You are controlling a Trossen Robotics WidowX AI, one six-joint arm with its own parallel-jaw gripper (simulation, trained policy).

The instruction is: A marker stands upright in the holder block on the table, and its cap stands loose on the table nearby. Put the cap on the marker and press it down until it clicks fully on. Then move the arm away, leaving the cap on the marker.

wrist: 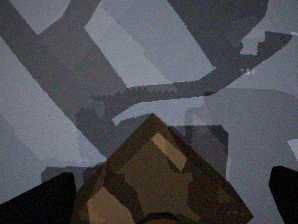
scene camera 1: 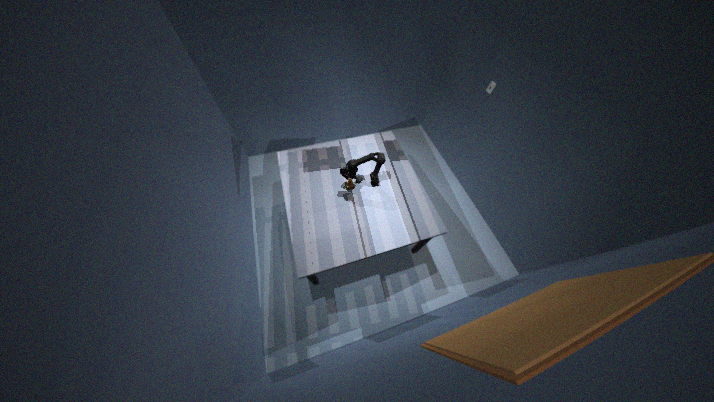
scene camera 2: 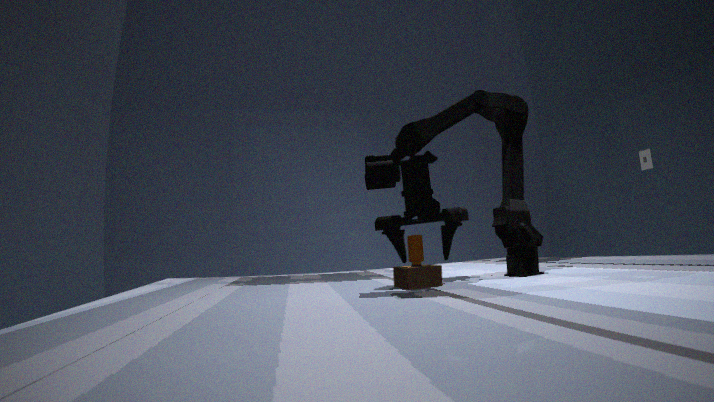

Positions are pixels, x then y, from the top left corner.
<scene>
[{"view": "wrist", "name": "my gripper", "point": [177,182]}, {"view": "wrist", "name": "holder block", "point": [152,125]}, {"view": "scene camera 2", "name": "my gripper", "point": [425,261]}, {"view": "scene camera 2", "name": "holder block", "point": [418,278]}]
</scene>
